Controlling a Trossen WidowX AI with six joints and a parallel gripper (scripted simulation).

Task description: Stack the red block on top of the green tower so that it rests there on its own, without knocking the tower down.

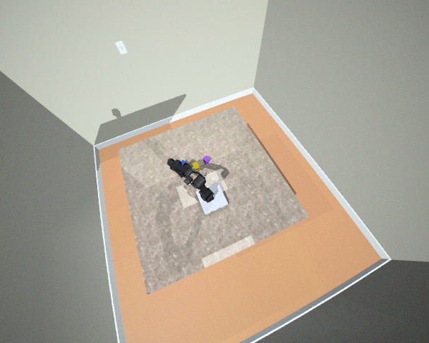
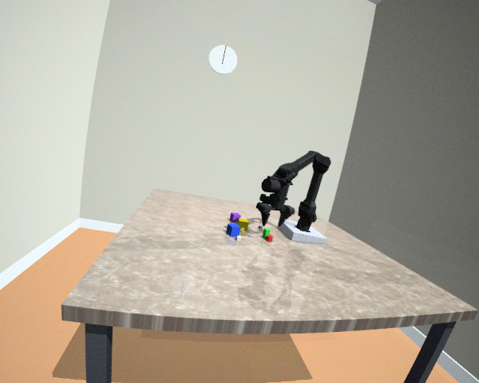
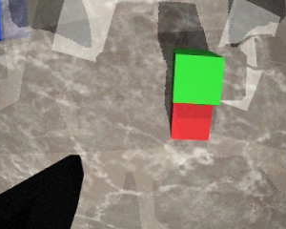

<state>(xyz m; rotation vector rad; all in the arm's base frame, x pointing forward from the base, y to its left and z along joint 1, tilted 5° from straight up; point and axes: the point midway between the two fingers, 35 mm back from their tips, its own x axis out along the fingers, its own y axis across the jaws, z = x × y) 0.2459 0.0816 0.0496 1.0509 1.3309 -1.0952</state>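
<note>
Right now the red block is 60 mm below my gripper tip and 10 mm behind it. Also, from my gripper tip: small white cube: 150 mm ahead, 60 mm below, 20 mm to the left; yellow cube: 140 mm to the right, 80 mm ahead, 50 mm below; blue cube: 160 mm ahead, 50 mm to the right, 50 mm below.
</note>
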